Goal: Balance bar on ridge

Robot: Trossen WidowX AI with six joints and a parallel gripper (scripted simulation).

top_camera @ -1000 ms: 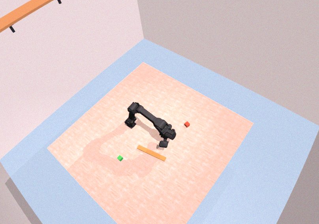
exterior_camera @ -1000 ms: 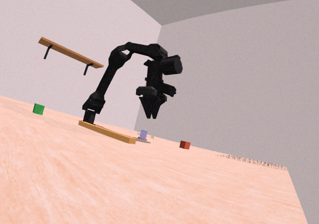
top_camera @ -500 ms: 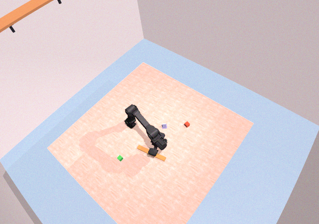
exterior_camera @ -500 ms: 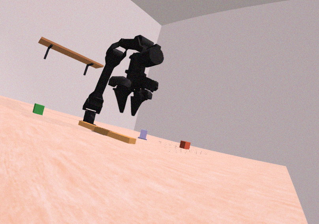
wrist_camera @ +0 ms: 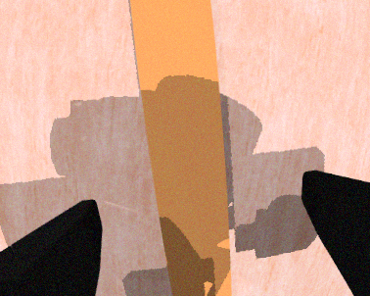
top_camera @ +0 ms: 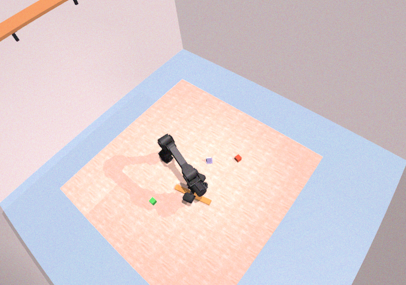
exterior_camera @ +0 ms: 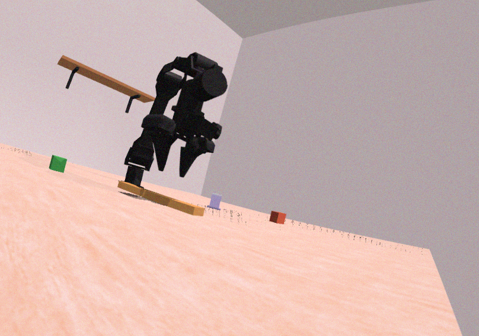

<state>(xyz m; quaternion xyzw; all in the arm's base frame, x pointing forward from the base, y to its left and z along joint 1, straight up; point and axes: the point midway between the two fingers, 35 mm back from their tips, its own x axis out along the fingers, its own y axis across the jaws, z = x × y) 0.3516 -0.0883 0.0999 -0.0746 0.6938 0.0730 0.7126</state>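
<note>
The bar lies 30 mm behind my gripper tip, 10 mm to the right of it and 60 mm below it. Round my gripper tip: green cube: 200 mm behind, 200 mm to the right, 50 mm below; red cube: 40 mm ahead, 380 mm to the left, 50 mm below.
</note>
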